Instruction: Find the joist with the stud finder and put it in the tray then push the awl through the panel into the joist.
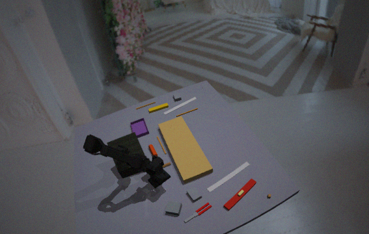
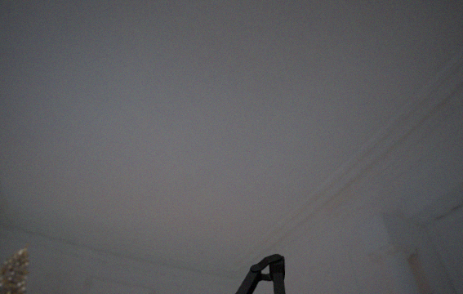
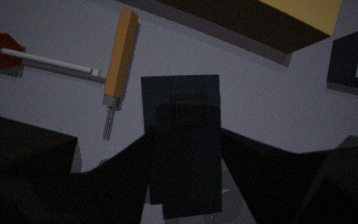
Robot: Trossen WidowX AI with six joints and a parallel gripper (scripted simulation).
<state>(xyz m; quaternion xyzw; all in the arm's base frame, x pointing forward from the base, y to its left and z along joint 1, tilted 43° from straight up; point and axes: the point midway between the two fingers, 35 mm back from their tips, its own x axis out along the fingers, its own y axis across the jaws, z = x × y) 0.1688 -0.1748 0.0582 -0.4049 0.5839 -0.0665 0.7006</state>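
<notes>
Now: the stud finder 10 mm ahead of my gripper tip and 20 mm above it. The rest, counted from my gripper tip: purple tray 40 mm behind, 490 mm to the left, 10 mm below; red level 380 mm ahead, 300 mm to the right, 10 mm below; yellow bar 150 mm ahead, 650 mm to the left, 20 mm below.
</notes>
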